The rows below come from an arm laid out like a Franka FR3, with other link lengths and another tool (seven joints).
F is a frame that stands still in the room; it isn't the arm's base.
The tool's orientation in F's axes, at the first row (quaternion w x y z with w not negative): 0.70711 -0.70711 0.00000 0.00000
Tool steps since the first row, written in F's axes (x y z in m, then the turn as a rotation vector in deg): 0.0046 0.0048 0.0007 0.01 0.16 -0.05; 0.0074 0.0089 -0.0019 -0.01 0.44 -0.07; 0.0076 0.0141 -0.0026 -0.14 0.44 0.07; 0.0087 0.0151 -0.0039 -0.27 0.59 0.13; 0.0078 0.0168 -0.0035 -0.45 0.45 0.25; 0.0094 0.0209 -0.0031 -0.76 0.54 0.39; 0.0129 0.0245 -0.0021 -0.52 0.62 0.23
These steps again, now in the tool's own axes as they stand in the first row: 0.0046 -0.0007 0.0048 0.01 0.05 0.16; 0.0074 0.0019 0.0089 -0.01 0.07 0.44; 0.0076 0.0026 0.0141 -0.14 -0.07 0.44; 0.0087 0.0039 0.0151 -0.27 -0.13 0.59; 0.0078 0.0035 0.0168 -0.45 -0.25 0.45; 0.0094 0.0031 0.0209 -0.76 -0.39 0.54; 0.0129 0.0021 0.0245 -0.52 -0.23 0.62
